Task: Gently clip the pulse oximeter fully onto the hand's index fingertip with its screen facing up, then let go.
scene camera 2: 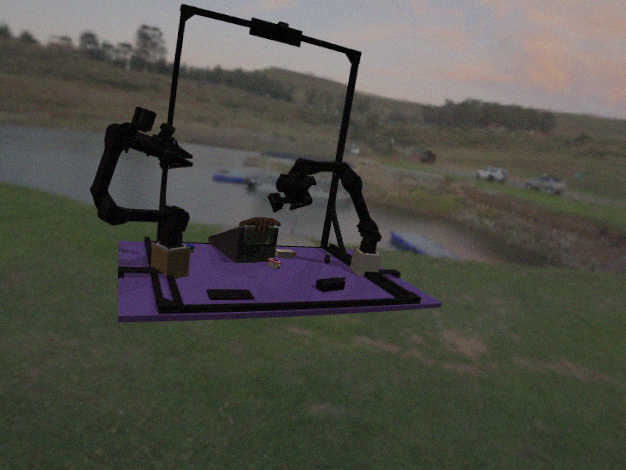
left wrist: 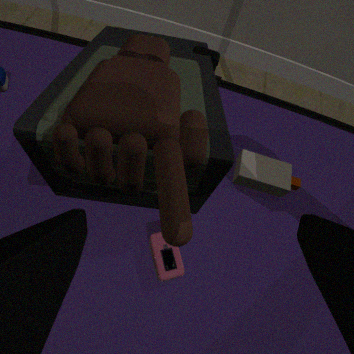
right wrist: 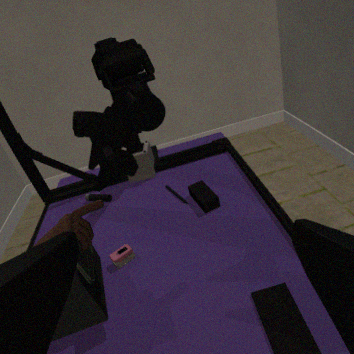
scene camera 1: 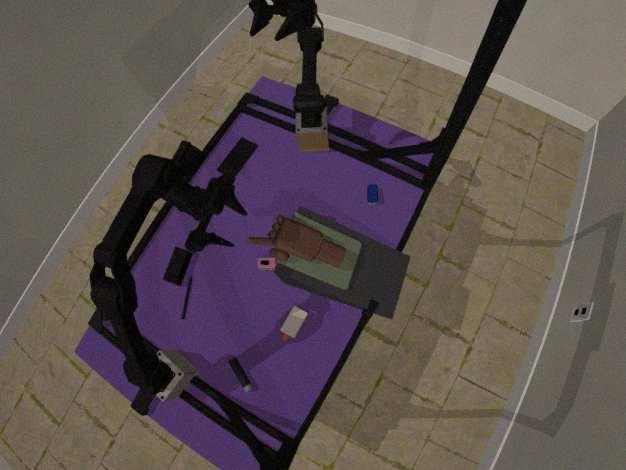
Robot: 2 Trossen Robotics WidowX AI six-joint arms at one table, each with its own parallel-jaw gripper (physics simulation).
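Pixels of known places: left gripper, fingertip midpoint: (scene camera 2: pixel 281 210) (left wrist: pixel 194 223) (right wrist: pixel 93 178) (scene camera 1: pixel 240 230); right gripper, fingertip midpoint: (scene camera 2: pixel 192 161) (right wrist: pixel 186 236) (scene camera 1: pixel 262 37); left arm's base, origin of the base link: (scene camera 2: pixel 367 251) (right wrist: pixel 134 148) (scene camera 1: pixel 160 375); right arm's base, origin of the base link: (scene camera 2: pixel 171 244) (scene camera 1: pixel 311 119).
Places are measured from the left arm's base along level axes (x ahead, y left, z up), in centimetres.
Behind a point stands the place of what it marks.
Note:
The pink pulse oximeter (scene camera 1: pixel 266 263) @(x 42.5, y -1.9, z -7.3 cm) (scene camera 2: pixel 274 263) @(x 43.1, y 0.3, z -8.2 cm) (left wrist: pixel 167 256) @(x 42.5, y -1.6, z -7.3 cm) (right wrist: pixel 122 255) @(x 44.0, y -1.0, z -7.5 cm) lies on the purple table with its dark screen facing up, apart from the hand. The brown hand (scene camera 1: pixel 298 238) @(x 50.9, y -9.7, z 8.6 cm) (scene camera 2: pixel 260 221) @(x 50.9, y -2.6, z 8.9 cm) (left wrist: pixel 130 100) @(x 49.9, y -7.3, z 9.6 cm) (right wrist: pixel 65 229) @(x 51.5, y -5.3, z 10.0 cm) rests on a sloped stand. Its index finger (scene camera 1: pixel 258 240) (left wrist: pixel 174 205) (right wrist: pixel 91 206) sticks out over the table, bare. My left gripper (scene camera 1: pixel 239 230) @(x 43.4, y 0.8, z 15.0 cm) (scene camera 2: pixel 285 204) @(x 43.4, y 0.8, z 15.0 cm) (left wrist: pixel 194 223) @(x 43.4, y 0.8, z 15.0 cm) is open and empty, above the table and facing the index fingertip. My right gripper (scene camera 1: pixel 265 36) @(x 82.0, y 21.7, z 32.5 cm) (scene camera 2: pixel 192 160) @(x 82.0, y 21.7, z 32.5 cm) (right wrist: pixel 186 236) @(x 82.0, y 21.7, z 32.5 cm) is open and empty, raised far from the oximeter.
The dark stand (scene camera 1: pixel 381 268) @(x 59.9, y -29.9, z -5.1 cm) (left wrist: pixel 219 115) @(x 43.6, y -15.2, z 2.7 cm) has a green pad. A white box (scene camera 1: pixel 294 322) @(x 33.8, y -18.8, z -7.7 cm) (left wrist: pixel 262 171) @(x 34.3, y -17.9, z -7.7 cm) with an orange end, a blue item (scene camera 1: pixel 372 193) @(x 78.6, y -14.9, z -7.3 cm), a dark cylinder (scene camera 1: pixel 239 372) @(x 13.2, y -14.9, z -8.0 cm), a thin dark stick (scene camera 1: pixel 187 298) @(x 19.3, y 12.2, z -9.8 cm) and two black blocks (scene camera 1: pixel 177 265) @(x 25.2, y 20.5, z -7.1 cm) (scene camera 1: pixel 237 157) @(x 65.6, y 31.0, z -9.8 cm) lie around it.

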